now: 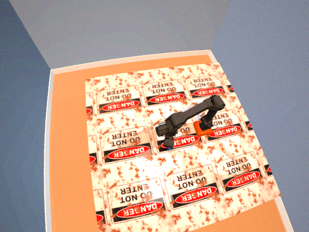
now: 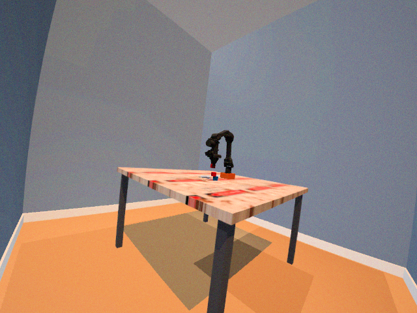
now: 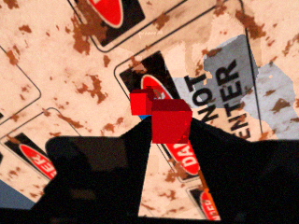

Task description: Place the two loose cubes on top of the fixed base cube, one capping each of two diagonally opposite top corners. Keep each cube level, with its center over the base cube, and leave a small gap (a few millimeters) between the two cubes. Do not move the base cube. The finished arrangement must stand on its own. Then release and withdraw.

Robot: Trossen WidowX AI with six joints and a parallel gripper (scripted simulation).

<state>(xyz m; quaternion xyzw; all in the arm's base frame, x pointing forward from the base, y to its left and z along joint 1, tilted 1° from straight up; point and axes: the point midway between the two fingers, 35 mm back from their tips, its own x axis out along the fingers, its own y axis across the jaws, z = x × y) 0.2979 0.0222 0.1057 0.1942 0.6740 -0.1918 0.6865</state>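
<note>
Now: the blue base cube 100 mm below my gripper tip and 40 mm to the left of it.
</note>
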